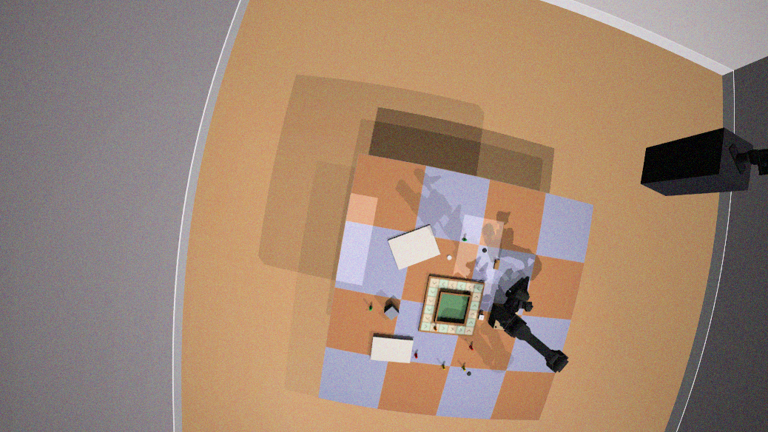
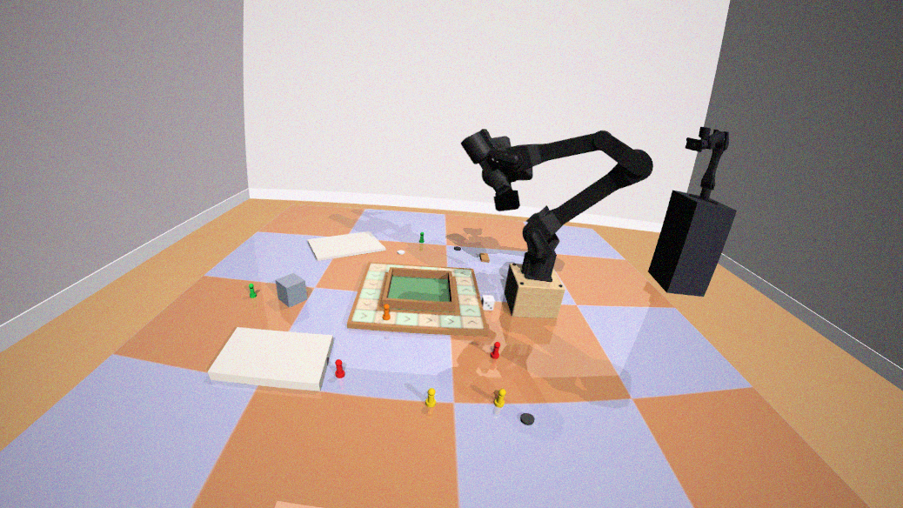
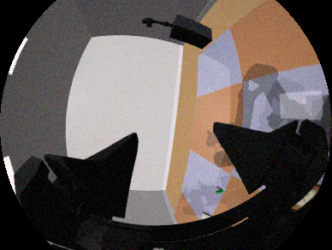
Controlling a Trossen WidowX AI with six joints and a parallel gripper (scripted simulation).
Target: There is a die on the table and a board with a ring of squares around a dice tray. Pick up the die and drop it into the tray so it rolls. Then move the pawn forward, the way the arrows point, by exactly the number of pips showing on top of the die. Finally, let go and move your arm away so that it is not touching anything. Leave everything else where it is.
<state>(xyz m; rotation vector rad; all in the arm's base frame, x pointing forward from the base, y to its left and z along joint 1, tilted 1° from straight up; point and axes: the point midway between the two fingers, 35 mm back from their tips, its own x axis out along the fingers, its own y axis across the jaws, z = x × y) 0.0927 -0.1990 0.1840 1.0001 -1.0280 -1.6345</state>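
My gripper tip is 30 mm short of the white die, 270 mm to the right of it and 250 mm above it. Also, from my gripper tip: green dice tray: 190 mm ahead, 260 mm to the left, 260 mm below; orange pawn: 230 mm ahead, 380 mm to the left, 240 mm below; brown block: 30 mm ahead, 260 mm below.
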